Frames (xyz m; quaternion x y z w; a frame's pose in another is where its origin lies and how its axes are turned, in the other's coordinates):
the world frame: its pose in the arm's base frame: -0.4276 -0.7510 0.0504 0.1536 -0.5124 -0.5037 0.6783
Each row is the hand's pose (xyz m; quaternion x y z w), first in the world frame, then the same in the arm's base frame.
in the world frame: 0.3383 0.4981 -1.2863 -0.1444 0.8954 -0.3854 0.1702
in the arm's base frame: 0.9166 -1.2096 0.0440 0.5767 0.6521 -0.2836 0.4023
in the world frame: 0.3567 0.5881 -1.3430 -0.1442 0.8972 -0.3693 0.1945
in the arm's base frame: 1.0115 -1.2024 0.0949 0.5732 0.6383 -0.2846 0.4278
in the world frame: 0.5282 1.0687 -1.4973 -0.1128 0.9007 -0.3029 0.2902
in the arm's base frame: 1.3898 -1.1801 0.4699 0.5770 0.5656 -0.2711 0.5231
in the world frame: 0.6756 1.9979 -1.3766 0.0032 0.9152 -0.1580 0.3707
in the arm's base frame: 1.7711 -0.8530 1.2744 0.6011 0.4535 -0.1517 0.6403
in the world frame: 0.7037 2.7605 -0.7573 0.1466 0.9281 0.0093 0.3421
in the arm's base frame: 1.6449 -0.3464 2.1071 0.6147 0.3790 0.0517 0.6898
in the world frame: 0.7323 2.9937 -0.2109 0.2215 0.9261 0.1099 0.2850
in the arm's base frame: 1.3023 -0.0983 2.5252 0.6042 0.3537 0.1867 0.6892
